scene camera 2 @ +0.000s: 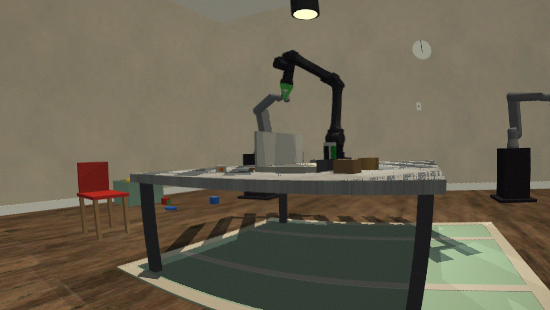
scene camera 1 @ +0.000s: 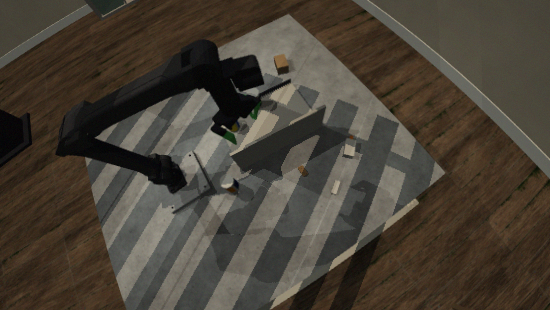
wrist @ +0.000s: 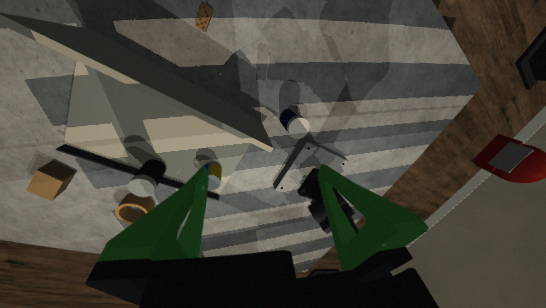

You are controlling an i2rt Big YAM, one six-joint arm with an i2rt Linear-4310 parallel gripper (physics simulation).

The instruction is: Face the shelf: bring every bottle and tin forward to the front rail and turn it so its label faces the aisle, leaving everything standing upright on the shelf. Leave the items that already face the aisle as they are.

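Pixels of known places: gripper, fingertip midpoint: (scene camera 2: 284,98) (scene camera 1: 245,131) (wrist: 266,170); arm's base, origin of the base link: (scene camera 1: 174,178) (wrist: 313,182).
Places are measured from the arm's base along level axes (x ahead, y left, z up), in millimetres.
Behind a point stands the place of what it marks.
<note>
The shelf's tall grey back panel (scene camera 1: 280,137) @[x 490, y -157, z 84 mm] (scene camera 2: 277,150) @[x 540, y -150, z 63 mm] (wrist: 150,90) @[x 515, y -155, z 147 mm] stands behind its pale floor, with a dark front rail (scene camera 1: 276,88) @[x 650, y 118, z 1 mm] (wrist: 100,162) @[x 641, y 120, z 17 mm]. A black cylinder with a white top (wrist: 151,172) @[x 508, y 74, z 61 mm] stands upright close behind the rail; in scene camera 2 this item (scene camera 2: 330,151) @[x 541, y 112, z 52 mm] also shows green. A small blue and yellow tin (scene camera 1: 235,128) @[x 361, y 32, z 24 mm] (wrist: 215,172) @[x 357, y 31, z 50 mm] stands at the shelf end near the arm base, partly covered by a fingertip in the wrist view. My gripper (scene camera 1: 245,130) @[x 361, y -188, z 342 mm] (scene camera 2: 285,99) @[x 361, y -188, z 342 mm] (wrist: 266,170) @[x 361, y -188, z 342 mm] is open and empty, high above that end.
A white-topped blue tin (scene camera 1: 230,186) @[x 210, y -208, z 68 mm] (wrist: 289,119) @[x 234, y -186, z 47 mm] stands on the table off the shelf, beside the base bracket (scene camera 1: 204,172) @[x 131, y -51, z -15 mm] (wrist: 290,165) @[x 128, y -39, z 0 mm]. A wooden box (scene camera 1: 281,64) @[x 754, y 220, z 21 mm] (scene camera 2: 347,166) @[x 802, y 251, z -3 mm] (wrist: 51,180) @[x 749, y 216, z 21 mm] and orange-rimmed cup (wrist: 131,212) @[x 562, y 325, z -14 mm] stand before the rail. A domino (scene camera 1: 303,171) @[x 500, y -307, z -21 mm] (wrist: 203,16) @[x 501, y -304, z -21 mm] lies behind the panel.
</note>
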